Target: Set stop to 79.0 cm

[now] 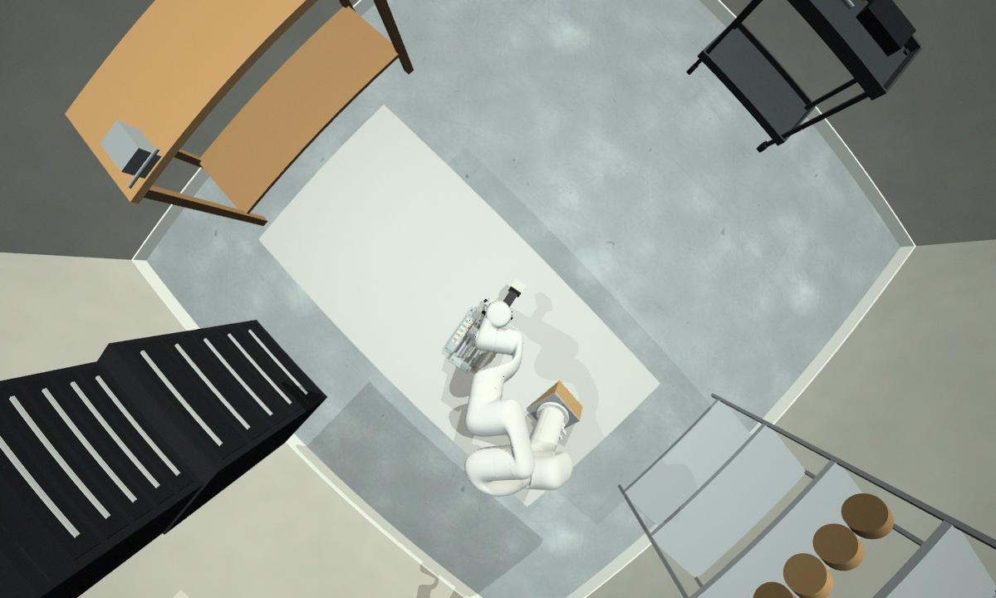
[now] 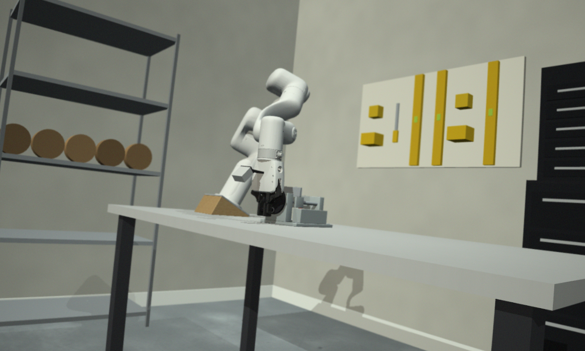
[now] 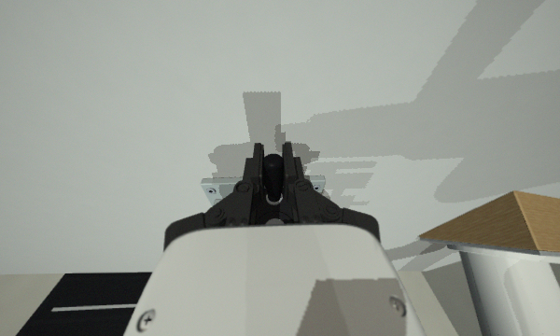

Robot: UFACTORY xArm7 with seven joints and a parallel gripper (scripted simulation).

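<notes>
Right now my hand is 2 cm to the right of the black handwheel, 1 cm below it and 1 cm past it.
</notes>
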